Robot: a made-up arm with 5 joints. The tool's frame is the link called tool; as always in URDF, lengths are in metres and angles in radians.
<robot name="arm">
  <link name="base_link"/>
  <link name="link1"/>
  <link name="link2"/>
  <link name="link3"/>
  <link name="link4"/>
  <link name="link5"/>
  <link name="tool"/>
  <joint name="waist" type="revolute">
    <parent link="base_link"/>
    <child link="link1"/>
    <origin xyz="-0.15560 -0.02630 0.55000" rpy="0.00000 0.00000 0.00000"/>
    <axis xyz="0 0 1"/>
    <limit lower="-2.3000" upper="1.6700" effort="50" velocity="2.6"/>
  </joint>
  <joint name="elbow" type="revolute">
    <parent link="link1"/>
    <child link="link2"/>
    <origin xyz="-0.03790 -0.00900 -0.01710" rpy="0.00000 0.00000 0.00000"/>
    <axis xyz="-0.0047 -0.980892 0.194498"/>
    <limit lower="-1.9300" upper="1.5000" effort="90" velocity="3.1"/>
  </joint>
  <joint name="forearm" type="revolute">
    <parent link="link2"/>
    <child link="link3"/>
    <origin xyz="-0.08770 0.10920 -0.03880" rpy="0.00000 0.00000 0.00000"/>
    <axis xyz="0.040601 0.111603 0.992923"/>
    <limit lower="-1.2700" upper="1.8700" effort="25" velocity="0.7"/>
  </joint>
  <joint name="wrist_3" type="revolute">
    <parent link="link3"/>
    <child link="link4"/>
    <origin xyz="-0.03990 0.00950 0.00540" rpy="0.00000 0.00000 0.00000"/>
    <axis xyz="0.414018 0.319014 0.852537"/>
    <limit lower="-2.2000" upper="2.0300" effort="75" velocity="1.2"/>
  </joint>
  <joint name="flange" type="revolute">
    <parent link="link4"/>
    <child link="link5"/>
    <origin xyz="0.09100 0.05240 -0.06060" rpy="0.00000 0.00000 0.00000"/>
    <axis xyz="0 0 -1"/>
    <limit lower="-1.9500" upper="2.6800" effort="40" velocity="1.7"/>
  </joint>
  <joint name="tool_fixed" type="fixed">
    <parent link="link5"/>
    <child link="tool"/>
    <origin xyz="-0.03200 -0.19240 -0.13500" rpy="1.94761 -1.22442 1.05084"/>
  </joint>
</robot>
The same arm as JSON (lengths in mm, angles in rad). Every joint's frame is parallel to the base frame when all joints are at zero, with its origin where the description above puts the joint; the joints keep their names.
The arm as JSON. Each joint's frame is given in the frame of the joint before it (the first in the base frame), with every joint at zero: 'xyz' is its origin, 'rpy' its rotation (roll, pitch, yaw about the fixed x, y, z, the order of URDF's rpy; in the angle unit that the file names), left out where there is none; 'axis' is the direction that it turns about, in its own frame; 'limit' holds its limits. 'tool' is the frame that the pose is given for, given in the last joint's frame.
{"units": {"length": "mm", "angle": "rad"}, "joints": [
  {"name": "waist", "type": "revolute", "origin": {"xyz": [-155.6, -26.3, 550.0]}, "axis": "+z", "limit": {"lower": -2.3, "upper": 1.67}},
  {"name": "elbow", "type": "revolute", "origin": {"xyz": [-37.9, -9.0, -17.1]}, "axis": [-0.0047, -0.980892, 0.194498], "limit": {"lower": -1.93, "upper": 1.5}},
  {"name": "forearm", "type": "revolute", "origin": {"xyz": [-87.7, 109.2, -38.8]}, "axis": [0.040601, 0.111603, 0.992923], "limit": {"lower": -1.27, "upper": 1.87}},
  {"name": "wrist_3", "type": "revolute", "origin": {"xyz": [-39.9, 9.5, 5.4]}, "axis": [0.414018, 0.319014, 0.852537], "limit": {"lower": -2.2, "upper": 2.03}},
  {"name": "flange", "type": "revolute", "origin": {"xyz": [91.0, 52.4, -60.6]}, "axis": "-z", "limit": {"lower": -1.95, "upper": 2.68}}
], "tool": {"origin": {"xyz": [-32.0, -192.4, -135.0], "rpy": [1.9476, -1.2244, 1.0508]}}}

